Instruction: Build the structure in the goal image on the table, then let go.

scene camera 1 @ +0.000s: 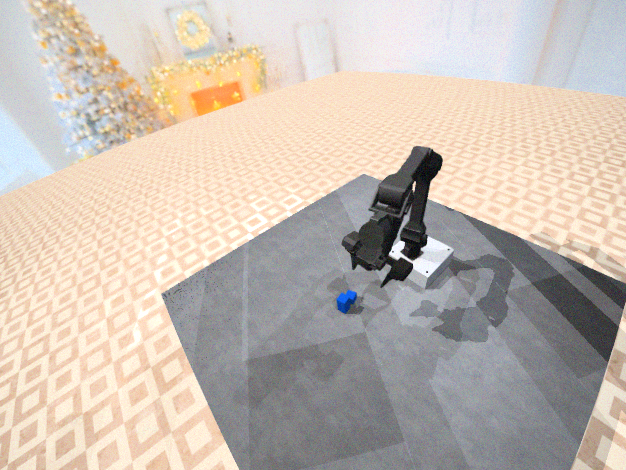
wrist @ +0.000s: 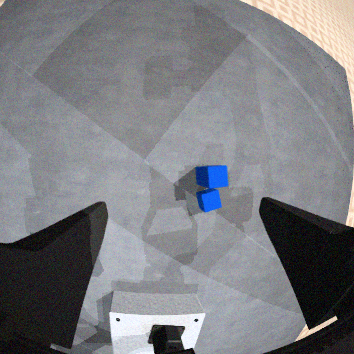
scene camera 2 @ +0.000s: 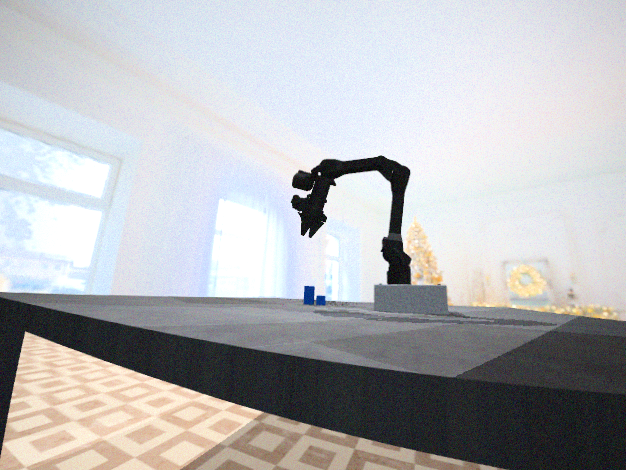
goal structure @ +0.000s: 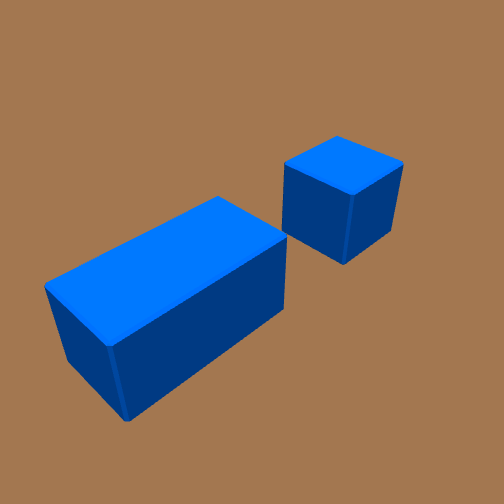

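Pixels of known places: gripper, fingertip midpoint: (scene camera 1: 367, 278) (wrist: 185, 208) (scene camera 2: 306, 236); arm's base at its link origin: (scene camera 1: 411, 252) (wrist: 165, 334) (scene camera 2: 400, 286).
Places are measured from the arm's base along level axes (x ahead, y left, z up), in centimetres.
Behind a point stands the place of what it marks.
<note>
A taller blue piece (scene camera 1: 343, 303) {x 33.9, y 1.5, z -0.8 cm} (scene camera 2: 308, 295) {x 32.2, y 1.3, z -4.0 cm} (wrist: 215, 176) {x 32.7, y 0.1, z -0.6 cm} stands upright on the grey table (scene camera 1: 303, 414) {x 62.1, y 20.4, z -7.1 cm} (scene camera 2: 227, 328) {x 5.8, y 60.2, z -7.2 cm} (wrist: 90, 120) {x 37.0, y 22.7, z -7.1 cm}. It is about twice as high as the small blue cube (scene camera 1: 351, 295) {x 28.6, y -1.2, z -3.8 cm} (scene camera 2: 320, 300) {x 27.9, y -0.2, z -5.6 cm} (wrist: 209, 200) {x 28.6, y -1.4, z -3.9 cm} beside it. Whether the taller piece is one block or two stacked cubes cannot be told. The small cube sits on the table on the side towards the arm's base, very close to the taller piece and slightly turned. My gripper (scene camera 1: 368, 277) {x 29.7, y 8.4, z 16.2 cm} (scene camera 2: 307, 235) {x 29.7, y 8.4, z 16.2 cm} (wrist: 185, 208) {x 29.7, y 8.4, z 16.2 cm} is wide open and empty, high above the table. In the wrist view both blue pieces show between the fingertips, right of the middle.
The arm's pale base box (scene camera 1: 428, 260) {x -1.5, y 6.7, z 0.0 cm} (scene camera 2: 410, 298) {x -4.7, y 10.6, z -3.5 cm} (wrist: 156, 304) {x 5.8, y 2.8, z -3.3 cm} stands on the table near the blue pieces. The arm arches up from it. Shadows of the arm lie across the table. Patterned floor shows beyond the table's edges.
</note>
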